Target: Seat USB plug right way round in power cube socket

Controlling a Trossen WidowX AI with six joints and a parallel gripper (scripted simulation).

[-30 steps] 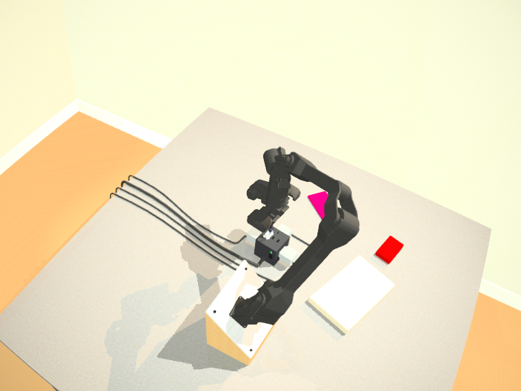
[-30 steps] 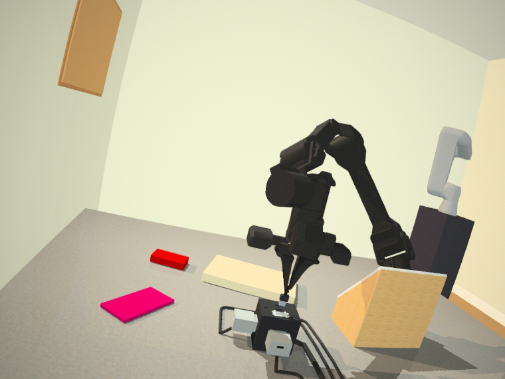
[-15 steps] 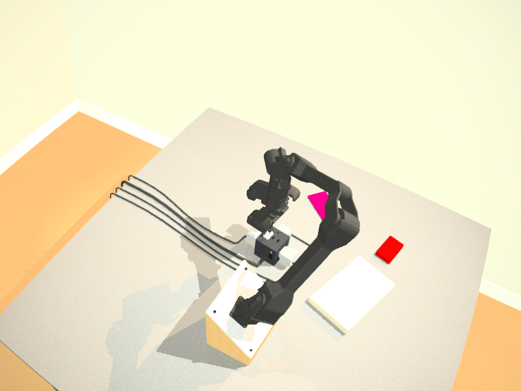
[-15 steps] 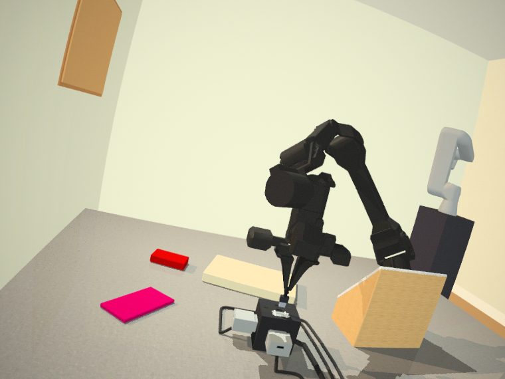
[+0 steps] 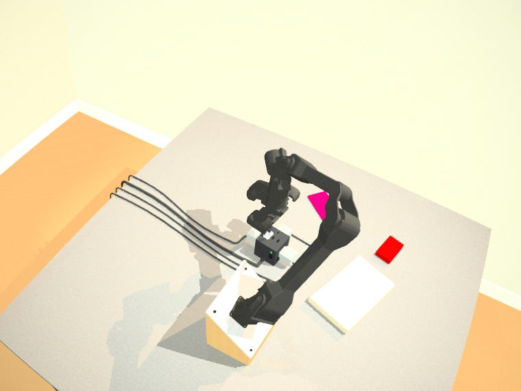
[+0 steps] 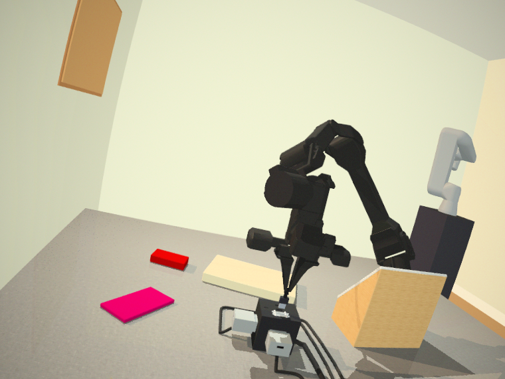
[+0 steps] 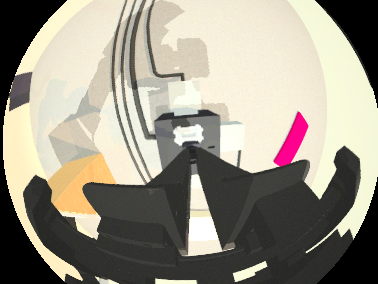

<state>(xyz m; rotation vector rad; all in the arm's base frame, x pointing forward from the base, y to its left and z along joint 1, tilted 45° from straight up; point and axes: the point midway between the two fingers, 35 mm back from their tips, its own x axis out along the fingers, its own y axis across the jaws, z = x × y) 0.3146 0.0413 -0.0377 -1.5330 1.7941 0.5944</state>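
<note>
Now: the white USB plug 2 cm below my gripper tip. Round my gripper tip: cream slab: 4 cm behind, 31 cm to the right, 11 cm below; then red block: 18 cm ahead, 38 cm to the right, 12 cm below; then pink card: 26 cm ahead, 12 cm to the right, 12 cm below.
</note>
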